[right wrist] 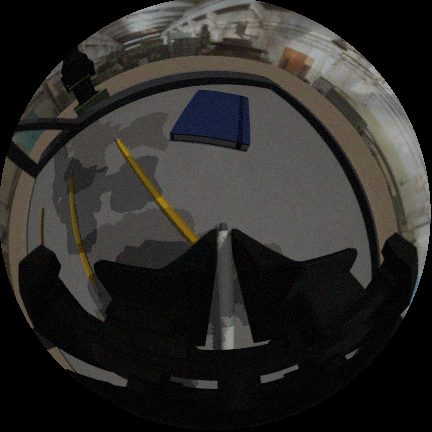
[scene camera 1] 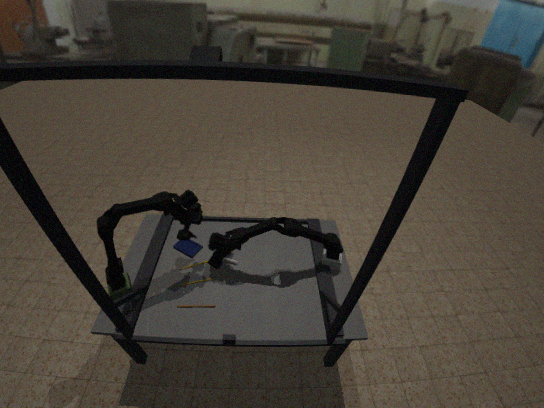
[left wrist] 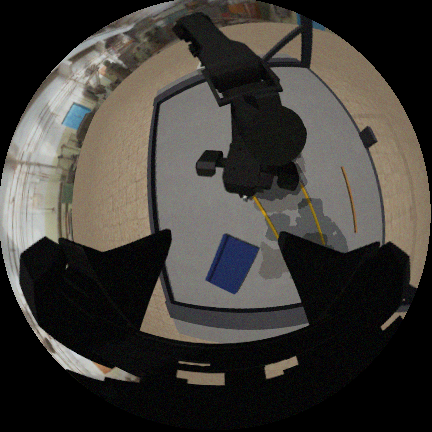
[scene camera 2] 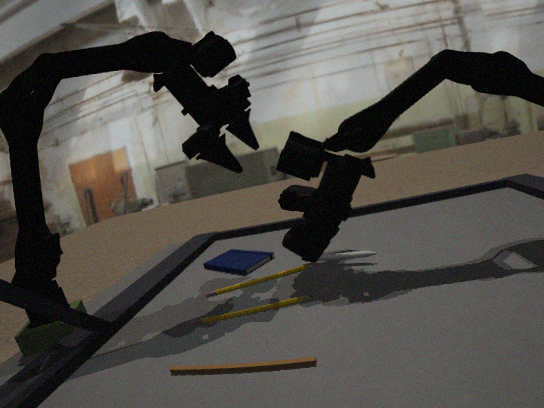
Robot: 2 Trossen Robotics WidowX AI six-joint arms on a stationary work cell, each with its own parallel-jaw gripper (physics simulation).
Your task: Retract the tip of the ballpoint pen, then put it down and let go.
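Where they show: left gripper, between the fingertips: (scene camera 1: pixel 198 229) (left wrist: pixel 226 236) (scene camera 2: pixel 249 159); right gripper, between the fingertips: (right wrist: pixel 223 234) (scene camera 1: pixel 214 255) (left wrist: pixel 244 196); left arm's base, origin of its link: (right wrist: pixel 87 98) (scene camera 1: pixel 118 283); right arm's base, origin of its link: (scene camera 1: pixel 332 254).
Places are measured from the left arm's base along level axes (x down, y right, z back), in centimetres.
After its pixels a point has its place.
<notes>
My right gripper (scene camera 1: pixel 216 263) @(x 2.8, y 3.6, z -48.7 cm) (right wrist: pixel 223 234) @(x 2.8, y 3.6, z -48.7 cm) is shut on the white ballpoint pen (scene camera 1: pixel 231 261) @(x 2.3, y 11.7, z -54.7 cm) (scene camera 2: pixel 350 255) @(x 2.3, y 10.8, z -54.2 cm) (right wrist: pixel 226 292) @(x 2.1, y 6.8, z -51.4 cm), low over the table. The pen's grey button end shows between the fingertips in the right wrist view, and its shaft runs back between the fingers. In scene camera 2 its tapered end points to the right; whether the tip is out is too small to tell. How far the pen is from the table top is unclear. My left gripper (scene camera 1: pixel 188 236) (scene camera 2: pixel 249 160) @(x -17.5, y 0.5, z -43.4 cm) (left wrist: pixel 226 236) @(x -17.5, y 0.5, z -43.4 cm) is open and empty, raised above the table beyond the notebook.
A blue notebook (scene camera 1: pixel 188 248) @(x 2.8, y -7.9, z -37.8 cm) (scene camera 2: pixel 239 261) @(x 2.8, y -7.2, z -38.0 cm) (left wrist: pixel 233 262) @(x 2.8, y -8.2, z -38.2 cm) (right wrist: pixel 212 117) @(x 2.8, y -6.9, z -39.4 cm) lies near the far left. One yellow pencil (scene camera 2: pixel 257 281) @(x 3.6, y 4.3, z -38.4 cm) (right wrist: pixel 160 200) @(x 3.3, y 4.6, z -42.9 cm) lies close by the right gripper, another yellow pencil (scene camera 2: pixel 255 309) @(x 3.4, y 14.4, z -35.1 cm) (right wrist: pixel 77 235) @(x 3.4, y 14.3, z -36.9 cm) nearer the front. An orange stick (scene camera 1: pixel 196 306) @(x 3.4, y 26.6, z -29.6 cm) (scene camera 2: pixel 245 367) @(x 3.4, y 26.9, z -30.2 cm) (left wrist: pixel 351 200) @(x 3.4, y 25.9, z -29.2 cm) lies frontmost.
</notes>
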